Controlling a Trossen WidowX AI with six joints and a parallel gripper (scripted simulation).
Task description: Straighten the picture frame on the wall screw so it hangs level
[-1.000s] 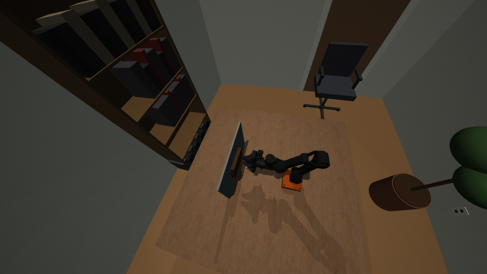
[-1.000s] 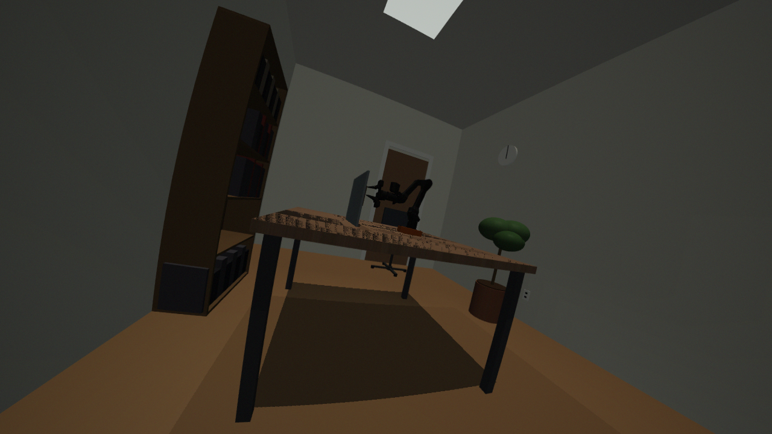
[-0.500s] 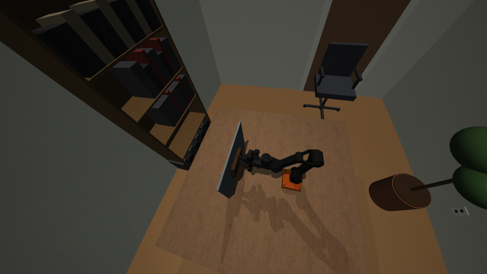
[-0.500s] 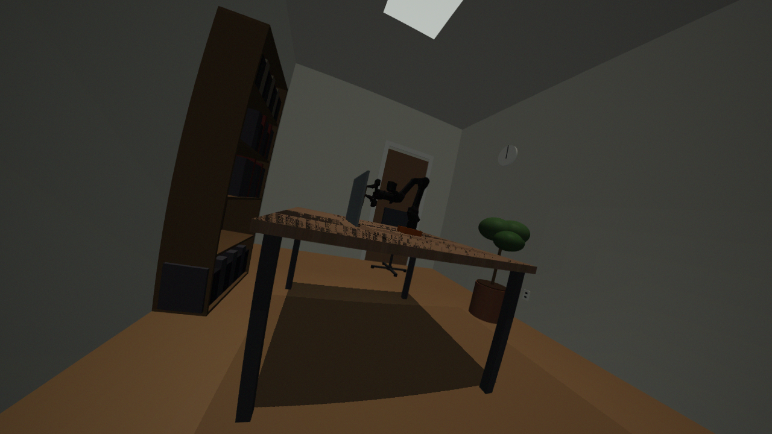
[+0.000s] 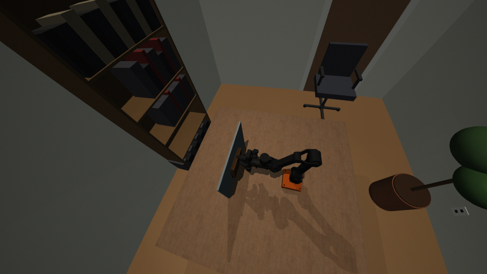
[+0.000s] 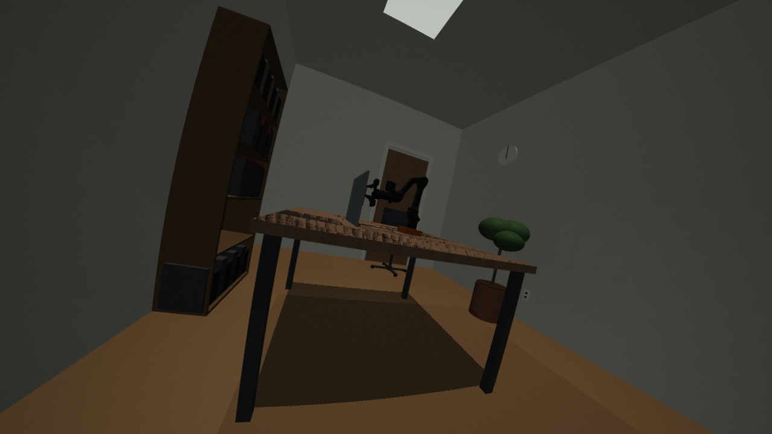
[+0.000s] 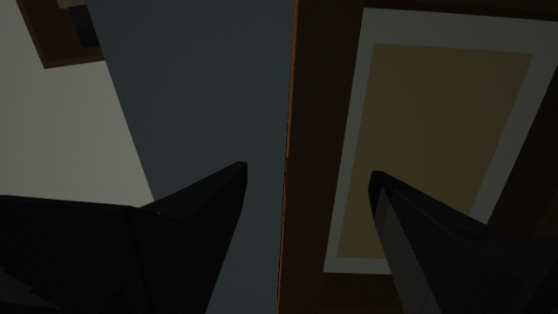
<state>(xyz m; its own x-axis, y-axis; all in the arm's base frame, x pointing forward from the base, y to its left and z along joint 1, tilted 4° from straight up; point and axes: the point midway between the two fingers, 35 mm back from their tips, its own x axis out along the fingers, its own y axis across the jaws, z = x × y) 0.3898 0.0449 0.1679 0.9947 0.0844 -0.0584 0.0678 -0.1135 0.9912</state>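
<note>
The picture frame lies 50 mm below my gripper tip, 10 mm to the left of it and 10 mm ahead of it. Also, from my gripper tip: grey wall panel 70 mm below, 20 mm ahead.
</note>
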